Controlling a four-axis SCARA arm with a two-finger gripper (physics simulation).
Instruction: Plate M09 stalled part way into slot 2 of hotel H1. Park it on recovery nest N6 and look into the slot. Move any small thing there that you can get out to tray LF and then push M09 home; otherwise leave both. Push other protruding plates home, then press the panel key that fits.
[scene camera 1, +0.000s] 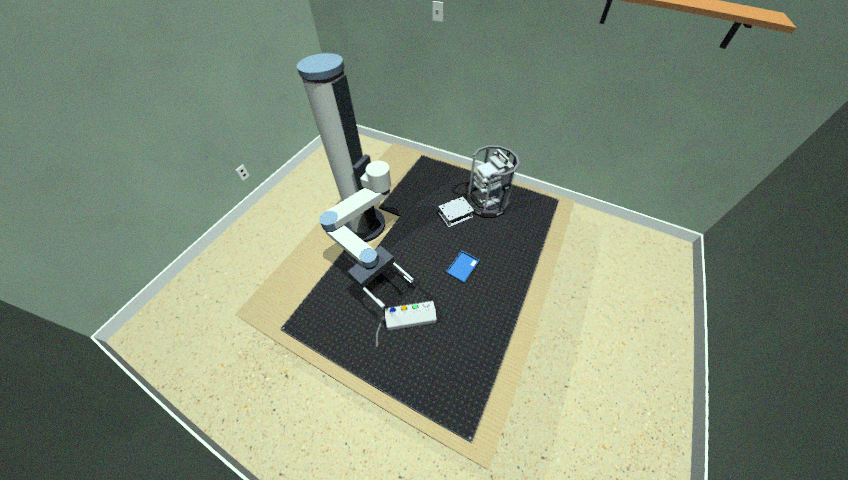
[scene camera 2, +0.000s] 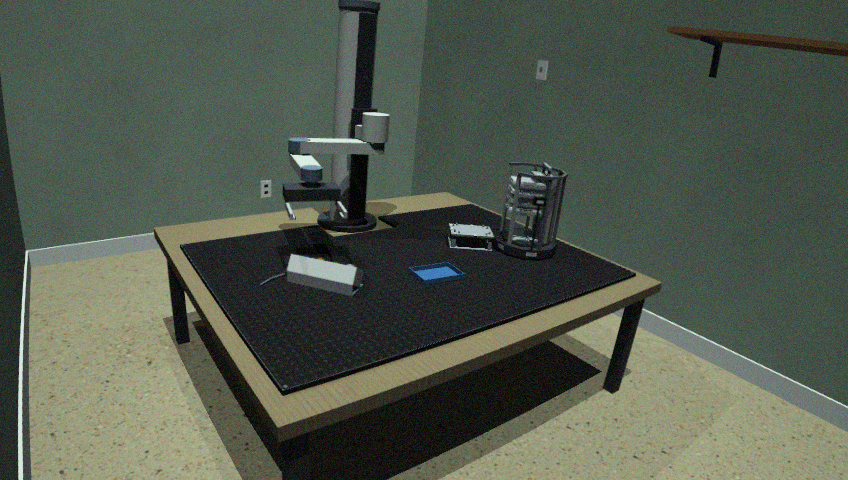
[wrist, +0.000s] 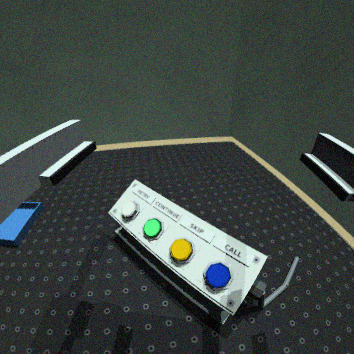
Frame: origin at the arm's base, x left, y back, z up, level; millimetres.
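Seen in the pictures: gripper, fingertip midpoint: (scene camera 1: 398, 293) (scene camera 2: 319, 216) (wrist: 200, 135); arm's base at its link origin: (scene camera 1: 363, 225) (scene camera 2: 347, 222).
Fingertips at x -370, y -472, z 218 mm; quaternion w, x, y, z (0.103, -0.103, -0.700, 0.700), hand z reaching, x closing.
Note:
Pixels of each thing's middle, then the offset from my fingertips to it. "*": a spot on its surface instead. Level surfaces: height alone.
- key panel at the middle of its body: (wrist: 177, 237) (scene camera 2: 325, 271) (scene camera 1: 410, 314) dx +1, dy -47, dz -163 mm
- white RETRY key at the middle of its body: (wrist: 129, 209) dx +64, dy -93, dz -141 mm
- green CONTINUE key at the middle of its body: (wrist: 153, 228) dx +33, dy -54, dz -144 mm
- yellow SKIP key at the middle of its body: (wrist: 181, 249) dx +4, dy -13, dz -141 mm
- blue CALL key at the middle of its body: (wrist: 217, 274) dx -26, dy +26, dz -141 mm
- round caged hotel at a spot on its surface: (scene camera 2: 511, 250) (scene camera 1: 486, 215) * dx +727, dy -141, dz -180 mm
- shallow blue tray at the middle of its body: (wrist: 3, 220) (scene camera 2: 436, 273) (scene camera 1: 462, 266) dx +359, dy -151, dz -196 mm
- black perforated mat at its surface level: dz -205 mm
- cable at a spot on its surface: (wrist: 290, 275) (scene camera 2: 267, 279) (scene camera 1: 376, 337) * dx -153, dy +42, dz -199 mm
My gripper (scene camera 1: 396, 292) (scene camera 2: 318, 216) (wrist: 200, 135) is open and empty, above the mat on the arm side of the key panel (scene camera 1: 410, 318) (scene camera 2: 324, 275) (wrist: 200, 241). In the wrist view the panel carries a white RETRY key (wrist: 130, 210), a green CONTINUE key (wrist: 152, 228), a yellow SKIP key (wrist: 181, 250) and a blue CALL key (wrist: 217, 275). The round caged hotel (scene camera 1: 490, 212) (scene camera 2: 511, 250) holds several pale plates (scene camera 1: 489, 172) (scene camera 2: 526, 182); slot numbers and slot 2's inside cannot be made out. A low white stand (scene camera 1: 456, 209) (scene camera 2: 470, 230) is beside it; its label is unreadable.
A shallow blue tray (scene camera 1: 461, 267) (scene camera 2: 438, 273) (wrist: 20, 224) lies on the black perforated mat (scene camera 1: 464, 368) (scene camera 2: 368, 321) between panel and hotel. The arm's column (scene camera 1: 333, 136) (scene camera 2: 345, 77) stands at the table's edge. A cable (scene camera 1: 377, 336) (scene camera 2: 272, 278) (wrist: 290, 275) leaves the panel's end.

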